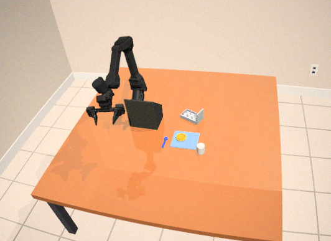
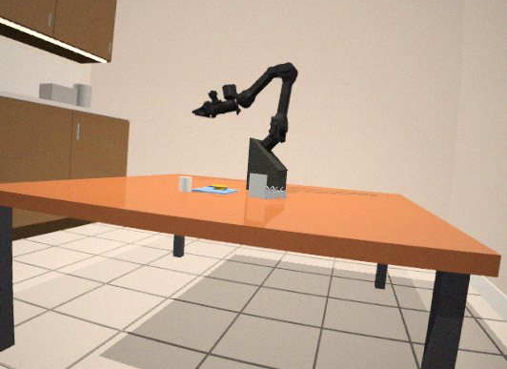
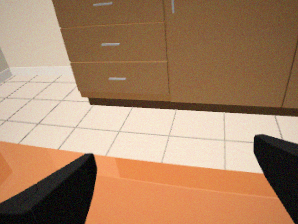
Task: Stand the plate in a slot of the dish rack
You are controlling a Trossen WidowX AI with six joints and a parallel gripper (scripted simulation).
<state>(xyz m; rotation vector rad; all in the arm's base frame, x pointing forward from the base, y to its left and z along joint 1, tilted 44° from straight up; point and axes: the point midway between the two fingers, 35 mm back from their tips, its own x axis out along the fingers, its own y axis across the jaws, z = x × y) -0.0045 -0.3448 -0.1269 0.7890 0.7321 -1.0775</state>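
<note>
Now: gripper tip 310 mm above the yellow plate, 290 mm to the right of it and 280 mm short of it. From my gripper tip the other things lie so: blue spoon (320 mm below, 250 mm to the left, 190 mm ahead); then white cup (410 mm ahead, 300 mm below, 220 mm to the left); then light blue mat (320 mm below, 300 mm ahead, 280 mm to the left).
</note>
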